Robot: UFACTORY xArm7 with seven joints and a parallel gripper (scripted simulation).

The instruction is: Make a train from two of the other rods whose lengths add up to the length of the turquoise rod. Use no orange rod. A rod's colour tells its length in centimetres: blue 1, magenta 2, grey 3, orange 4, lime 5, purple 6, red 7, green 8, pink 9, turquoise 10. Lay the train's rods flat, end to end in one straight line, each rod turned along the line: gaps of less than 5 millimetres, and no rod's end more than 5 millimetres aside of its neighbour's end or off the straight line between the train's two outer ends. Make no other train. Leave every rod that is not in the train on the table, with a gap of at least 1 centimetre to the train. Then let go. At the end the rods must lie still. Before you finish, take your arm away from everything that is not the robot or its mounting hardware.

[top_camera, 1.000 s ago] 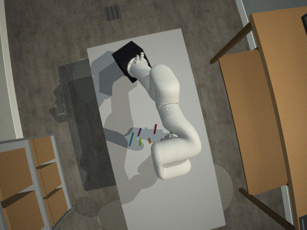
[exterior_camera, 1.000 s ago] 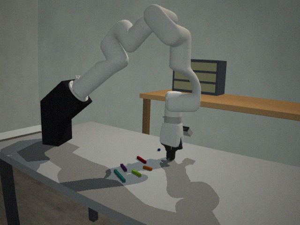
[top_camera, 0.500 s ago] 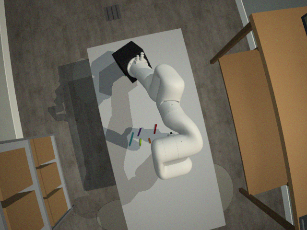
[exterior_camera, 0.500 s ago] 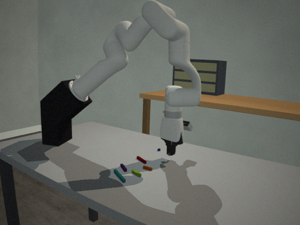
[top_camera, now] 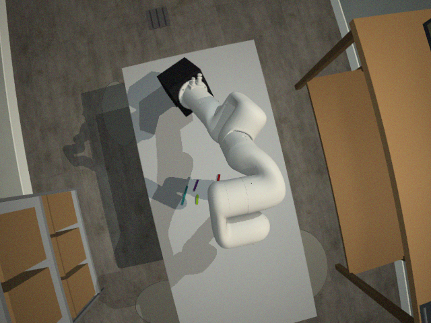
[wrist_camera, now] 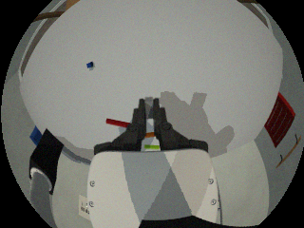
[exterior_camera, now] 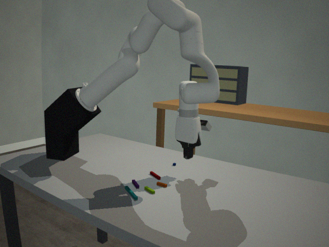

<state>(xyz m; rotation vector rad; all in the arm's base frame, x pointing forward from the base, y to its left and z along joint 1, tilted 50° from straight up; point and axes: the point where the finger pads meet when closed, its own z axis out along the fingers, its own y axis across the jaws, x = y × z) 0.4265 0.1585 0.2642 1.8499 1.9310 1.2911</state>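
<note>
The blue rod lies 130 mm behind my hand, 30 mm to the left of it and 90 mm below it. From my hand the other things lie so: red rod 60 mm behind, 120 mm to the right, 90 mm below; orange rod 30 mm ahead, 150 mm to the right, 90 mm below; grey rod 20 mm below.
</note>
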